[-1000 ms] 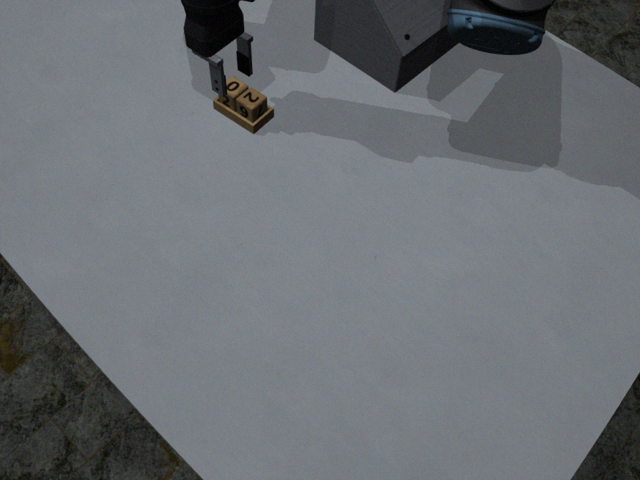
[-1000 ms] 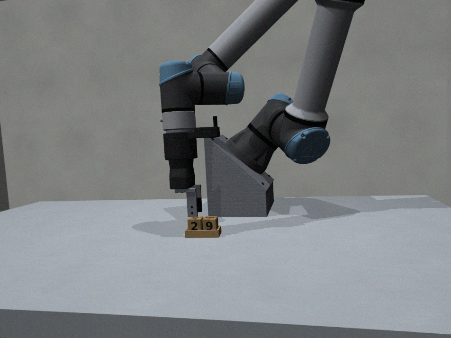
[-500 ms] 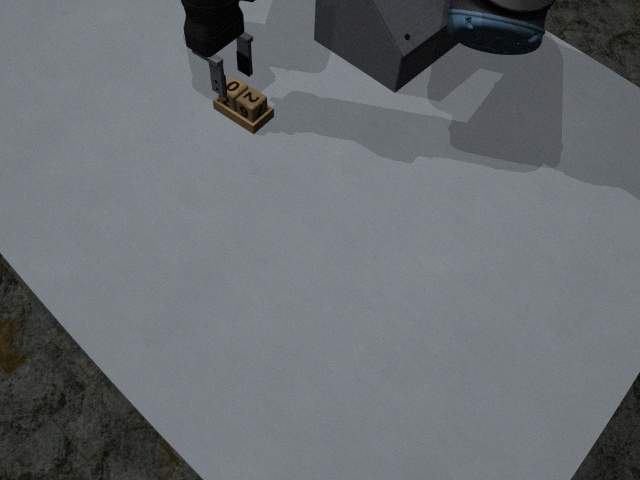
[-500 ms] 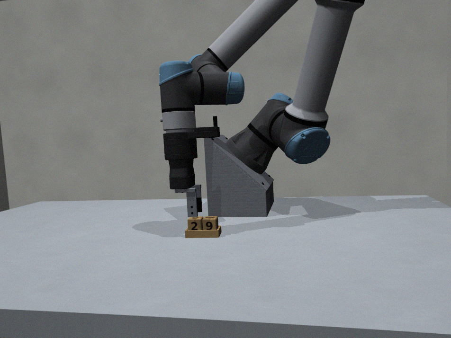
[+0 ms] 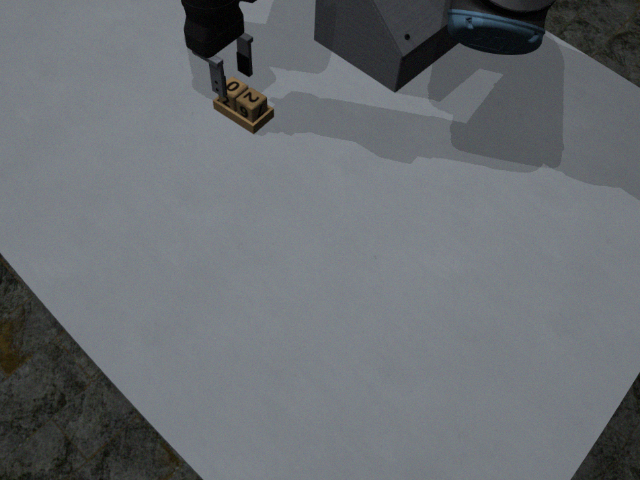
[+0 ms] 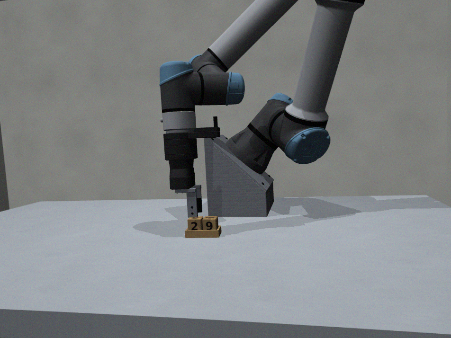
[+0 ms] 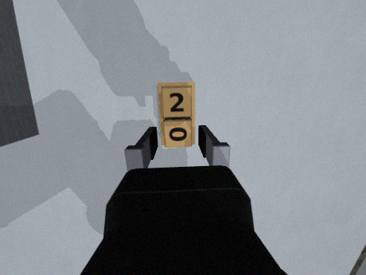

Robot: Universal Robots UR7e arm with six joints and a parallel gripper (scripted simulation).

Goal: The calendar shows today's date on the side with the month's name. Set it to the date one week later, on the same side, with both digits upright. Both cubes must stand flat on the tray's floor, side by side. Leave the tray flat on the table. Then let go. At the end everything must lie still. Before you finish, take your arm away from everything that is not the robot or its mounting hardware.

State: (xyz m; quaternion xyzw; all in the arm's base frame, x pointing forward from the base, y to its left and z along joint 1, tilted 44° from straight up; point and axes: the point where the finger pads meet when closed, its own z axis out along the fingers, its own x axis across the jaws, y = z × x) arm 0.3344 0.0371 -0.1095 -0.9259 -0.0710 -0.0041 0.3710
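Right now the wooden tray is 20 mm to the left of my hand and 60 mm below it.
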